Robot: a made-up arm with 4 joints.
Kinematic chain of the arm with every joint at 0, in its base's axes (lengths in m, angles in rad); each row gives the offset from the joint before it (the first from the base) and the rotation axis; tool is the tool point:
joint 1: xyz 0 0 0.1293 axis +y
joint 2: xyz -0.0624 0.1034 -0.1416 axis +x
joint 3: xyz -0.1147 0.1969 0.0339 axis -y
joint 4: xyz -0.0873 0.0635 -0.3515 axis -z
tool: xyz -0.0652 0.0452 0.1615
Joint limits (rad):
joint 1: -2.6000..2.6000
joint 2: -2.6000..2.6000
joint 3: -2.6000..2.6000
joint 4: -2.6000..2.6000
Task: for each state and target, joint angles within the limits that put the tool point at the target. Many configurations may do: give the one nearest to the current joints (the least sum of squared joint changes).
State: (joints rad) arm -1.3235 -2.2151 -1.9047 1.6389
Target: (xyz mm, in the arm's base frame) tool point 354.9 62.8 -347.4
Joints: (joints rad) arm -1.2510 -2.0903 -1.9479 1.6898
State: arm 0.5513 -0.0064 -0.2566 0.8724
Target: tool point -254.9 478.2 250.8
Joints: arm 0.8770 0.5023 0.0466 0.9524
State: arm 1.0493 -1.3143 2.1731 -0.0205
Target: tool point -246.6 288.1 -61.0
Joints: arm 1.1543 -0.8578 2.2869 -0.8335
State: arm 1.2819 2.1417 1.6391 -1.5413
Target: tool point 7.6 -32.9 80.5
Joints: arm 1.3377 2.3945 1.9862 -1.6075
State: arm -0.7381 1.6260 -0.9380 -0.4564
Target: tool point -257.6 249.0 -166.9
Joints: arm -1.1064 1.4522 -0.2148 -0.6768
